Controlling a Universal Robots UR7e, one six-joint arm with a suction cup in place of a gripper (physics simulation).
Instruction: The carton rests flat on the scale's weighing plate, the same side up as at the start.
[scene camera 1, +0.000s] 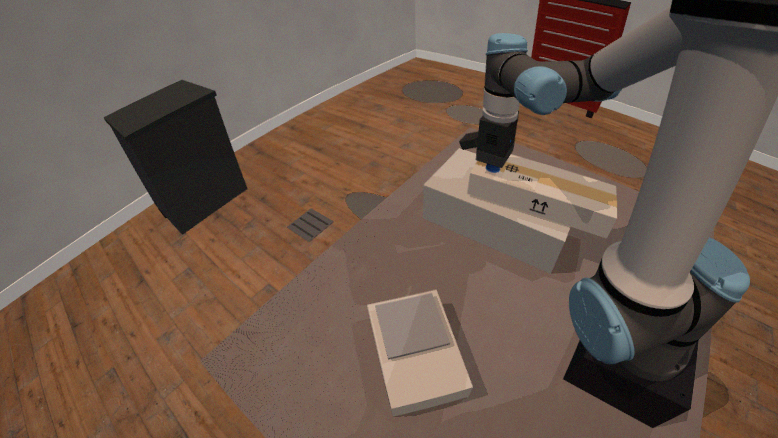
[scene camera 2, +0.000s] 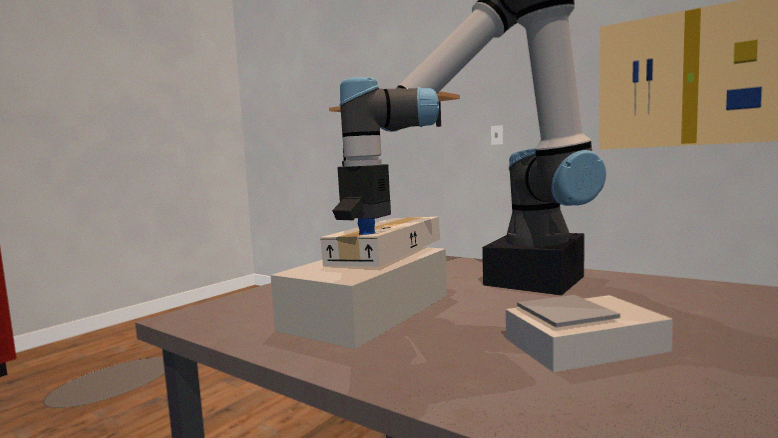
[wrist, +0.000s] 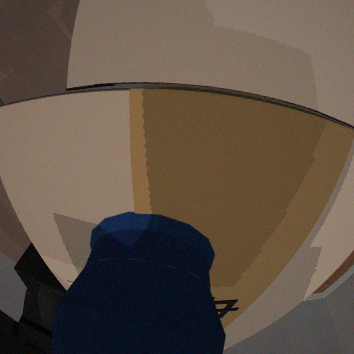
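Seen in the pictures: hand, tool point: (scene camera 1: 492, 172) (scene camera 2: 367, 239) (wrist: 160, 231); arm's base, link origin: (scene camera 2: 537, 240) (wrist: 54, 301).
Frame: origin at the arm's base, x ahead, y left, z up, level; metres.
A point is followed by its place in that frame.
Observation:
The carton (scene camera 1: 503, 190) {z 0.053, x 0.376, y -0.192 m} (scene camera 2: 402, 245) {z 0.036, x 0.349, y -0.194 m} (wrist: 75, 155) is long and pale, with brown tape along its top and up-arrows pointing up. It is upright, over a pale block (scene camera 1: 489, 231) {z -0.056, x 0.382, y -0.164 m} (scene camera 2: 315, 310) {z -0.050, x 0.566, y -0.256 m} (wrist: 250, 45) {z 0.006, x 0.491, y -0.262 m}. Its near end in the second scene view sits at or very close to the block's top; exact contact is unclear. Its other end reaches past the block's side. My blue suction cup (scene camera 1: 492, 168) (scene camera 2: 366, 226) (wrist: 150, 240) is on the taped top near one end, holding the carton. The scale (scene camera 1: 430, 380) {z -0.053, x 0.326, y 0.225 m} (scene camera 2: 615, 342) {z -0.077, x 0.433, y 0.229 m} stands apart, its grey weighing plate (scene camera 1: 413, 326) {z -0.038, x 0.404, y 0.154 m} (scene camera 2: 568, 311) {z -0.038, x 0.428, y 0.159 m} bare.
The block and scale stand on a brown table (scene camera 1: 304, 348) {z -0.108, x 0.582, y 0.287 m} (scene camera 2: 435, 375) {z -0.108, x 0.598, y 0.001 m}. The arm's black base (scene camera 1: 626, 389) {z -0.030, x 0.008, y 0.089 m} (scene camera 2: 522, 269) {z -0.056, x 0.098, y -0.011 m} stands beside them. A dark cabinet (scene camera 1: 179, 163) and a red drawer unit (scene camera 1: 577, 32) stand on the floor beyond the table.

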